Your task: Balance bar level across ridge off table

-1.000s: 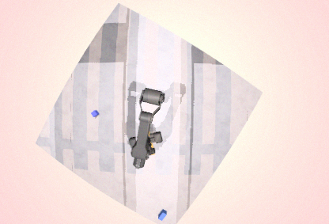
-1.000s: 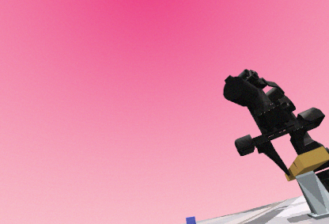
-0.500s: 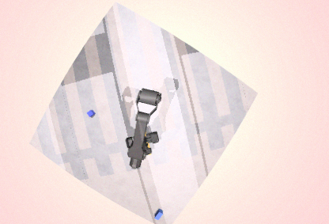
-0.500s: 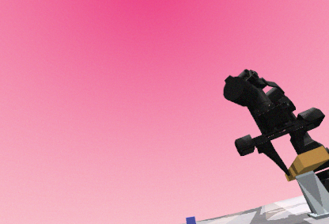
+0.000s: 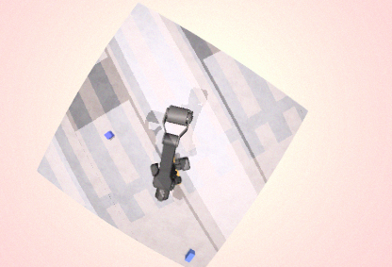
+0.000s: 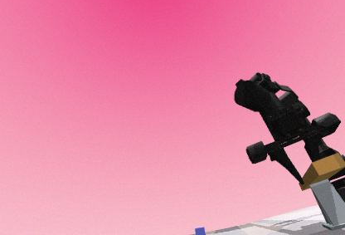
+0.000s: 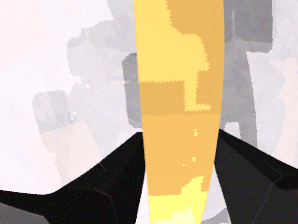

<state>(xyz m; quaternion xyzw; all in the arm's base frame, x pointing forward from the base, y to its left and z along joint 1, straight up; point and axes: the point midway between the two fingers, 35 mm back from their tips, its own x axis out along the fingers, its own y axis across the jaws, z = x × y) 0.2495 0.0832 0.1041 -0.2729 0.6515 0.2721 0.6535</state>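
The orange bar is 2 cm ahead of my gripper tip and 2 cm to the left of it. Also, from my gripper tip: blue cube: 9 cm ahead, 40 cm to the right, 5 cm below.
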